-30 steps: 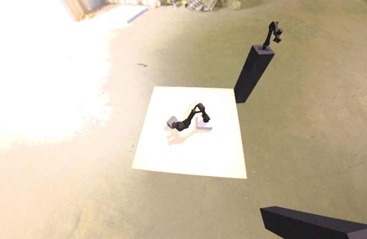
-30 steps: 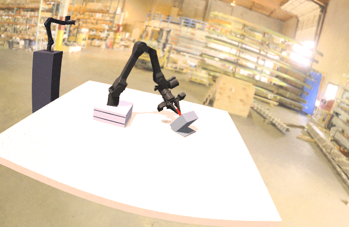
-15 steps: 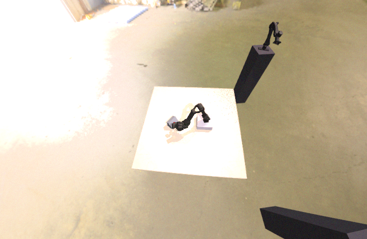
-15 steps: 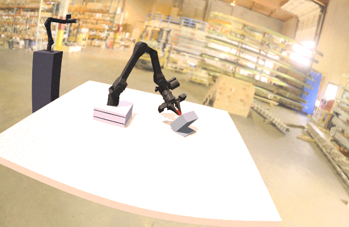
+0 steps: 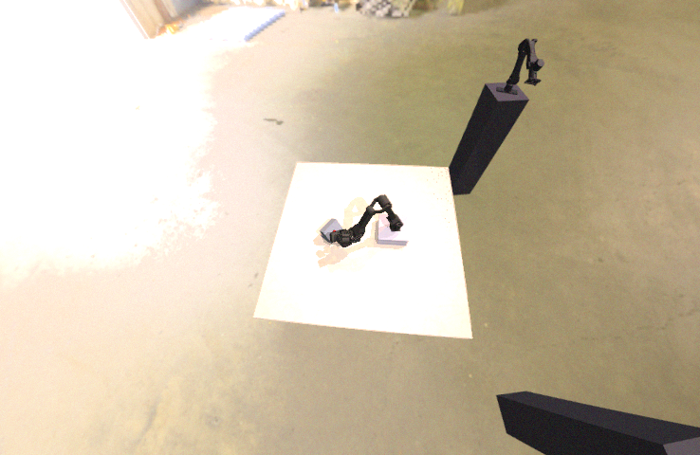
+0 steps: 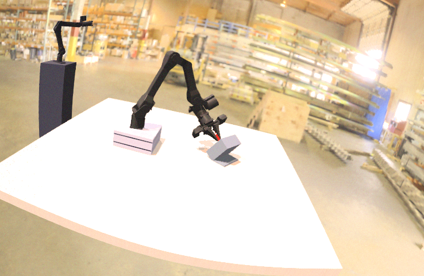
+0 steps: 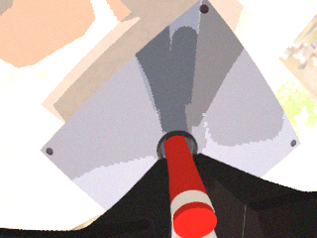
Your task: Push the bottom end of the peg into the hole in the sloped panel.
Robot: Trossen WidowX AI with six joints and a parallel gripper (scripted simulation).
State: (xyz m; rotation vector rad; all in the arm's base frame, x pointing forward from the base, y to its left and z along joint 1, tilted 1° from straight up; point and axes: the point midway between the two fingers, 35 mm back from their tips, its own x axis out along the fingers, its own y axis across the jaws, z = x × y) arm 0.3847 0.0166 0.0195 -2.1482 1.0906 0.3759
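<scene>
The round red peg lies 1 cm to the left of my gripper tip, 1 cm behind it and 1 cm above it. Round my gripper tip: sloped grey panel: 3 cm ahead, 2 cm to the right, 2 cm below.
</scene>
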